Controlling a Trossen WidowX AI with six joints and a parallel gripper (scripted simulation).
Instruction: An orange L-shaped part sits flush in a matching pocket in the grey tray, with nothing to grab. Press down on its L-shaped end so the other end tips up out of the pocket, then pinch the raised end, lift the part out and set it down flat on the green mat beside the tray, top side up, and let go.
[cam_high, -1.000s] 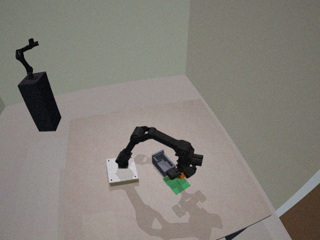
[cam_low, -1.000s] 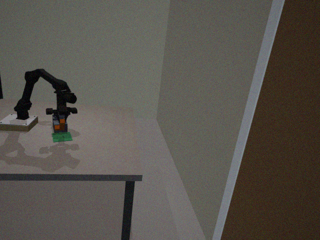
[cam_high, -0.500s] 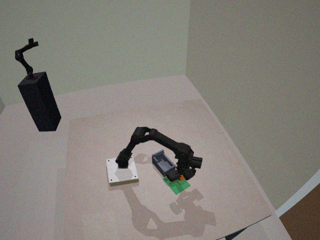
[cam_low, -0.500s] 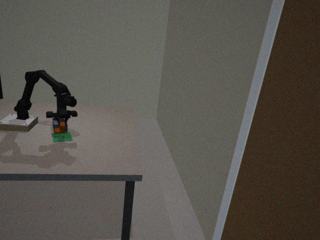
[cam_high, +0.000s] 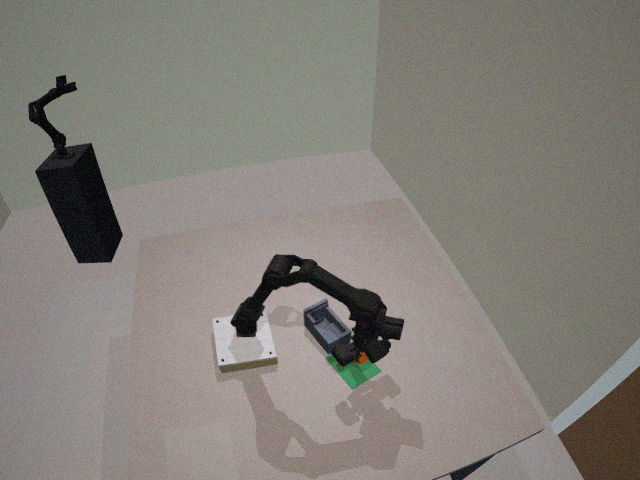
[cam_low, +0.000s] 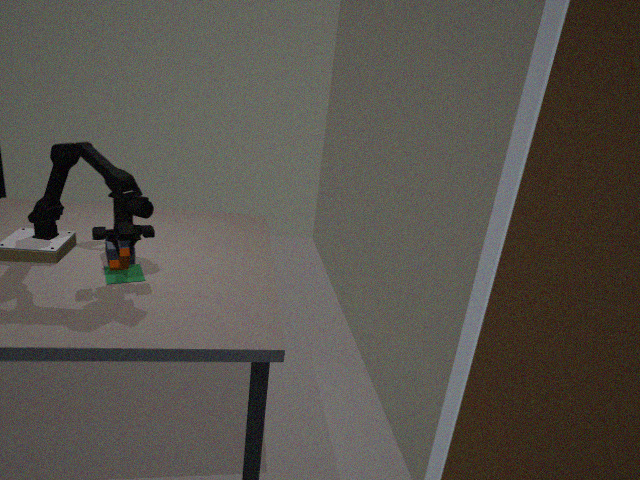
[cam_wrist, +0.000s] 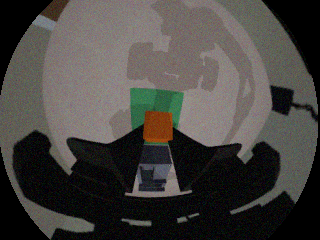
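Now: gripper tip 30 mm past the orange L-shaped part, 30 mm above it and 20 mm to the right of it. The rest, counted from my gripper tip: green mat 90 mm below, 20 mm to the left, 10 mm behind.
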